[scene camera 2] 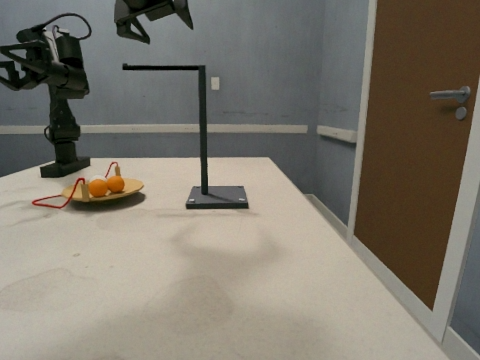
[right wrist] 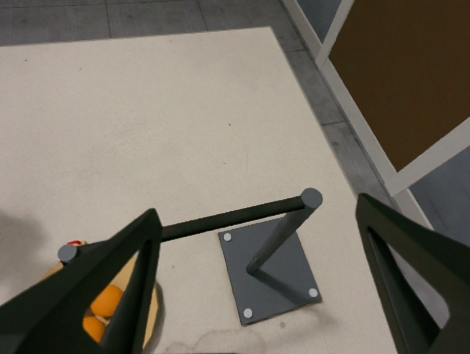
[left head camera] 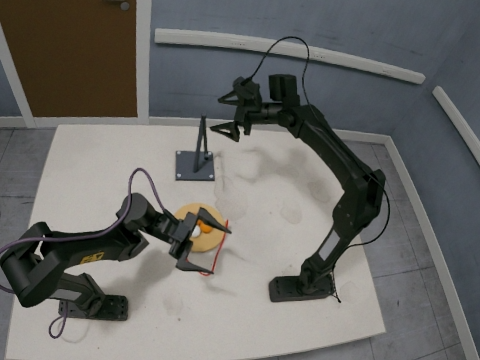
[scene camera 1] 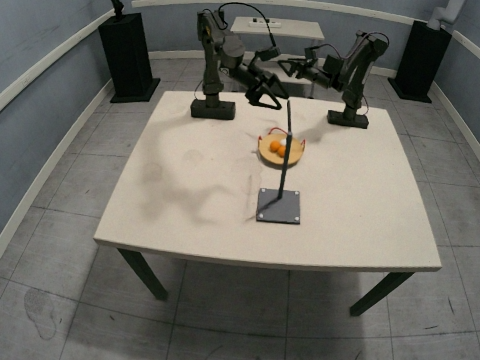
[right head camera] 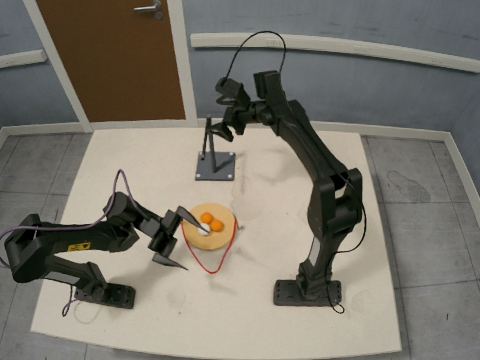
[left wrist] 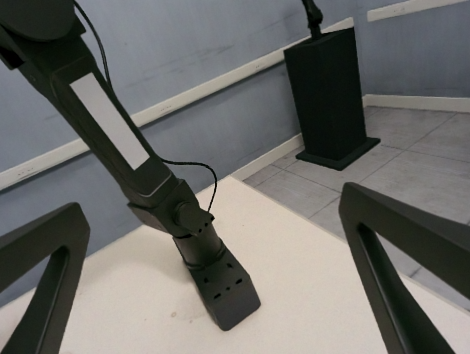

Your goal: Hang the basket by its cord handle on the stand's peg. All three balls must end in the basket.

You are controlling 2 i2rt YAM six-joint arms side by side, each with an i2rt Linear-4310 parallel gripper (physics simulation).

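Frame: origin at the left arm's base, x right, y back, z down, level; millimetres.
Where they show: left gripper, fingertip midpoint: (left head camera: 222,253) (scene camera 1: 282,60) (right head camera: 198,251) (left wrist: 214,205); right gripper, fingertip midpoint: (scene camera 2: 170,34) (right wrist: 254,210) (left head camera: 214,114) (scene camera 1: 285,103) (right head camera: 211,115); left arm's base, link origin: (scene camera 2: 67,164) (left head camera: 92,306) (scene camera 1: 348,118) (right head camera: 103,293); right arm's base, link origin: (left head camera: 304,286) (scene camera 1: 212,105) (right head camera: 308,292) (left wrist: 207,258).
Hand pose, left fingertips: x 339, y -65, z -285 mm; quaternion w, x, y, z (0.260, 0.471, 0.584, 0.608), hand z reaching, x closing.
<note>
Each offset is from my left fingertips to the top centre of the thing. "spot": to the spot under its first point. Level surfaces: height alone.
The round tan basket @[dx -20, dy -204, dz +248 mm] (left head camera: 212,245) (right head camera: 220,241) (scene camera 1: 296,156) (scene camera 2: 131,186) stands on the table. Two orange balls @[dx -30, dy -227, dz +254 mm] (right head camera: 206,217) @[dx +5, dy -201, dz +254 mm] (right head camera: 216,225) and a white ball @[dx -35, dy -184, dz +254 mm] (right head camera: 203,230) (left head camera: 195,231) lie in it. Its red cord handle @[spot: dx +2, dy -49, dz +304 mm] (right head camera: 212,272) (scene camera 2: 48,206) droops outward past the rim. The dark stand (scene camera 1: 280,215) (scene camera 2: 203,125) is upright; its peg @[spot: dx -18, dy -352, dz +20 mm] (scene camera 2: 162,67) (right wrist: 235,216) is bare. My left gripper (left head camera: 221,252) (right head camera: 198,250) is open and empty, raised beside and above the basket. My right gripper (left head camera: 215,114) (scene camera 2: 170,35) (right wrist: 254,210) is open and empty, above the stand's top.
Both arms are mounted on the pale table @[dz +308 mm] (left head camera: 270,330) (scene camera 1: 350,240). The right arm's base (left wrist: 227,295) shows in the left wrist view. A small side table (scene camera 1: 277,27) and black pedestals (scene camera 1: 125,55) stand behind in scene camera 1. A brown door (scene camera 2: 415,150) is beyond the table.
</note>
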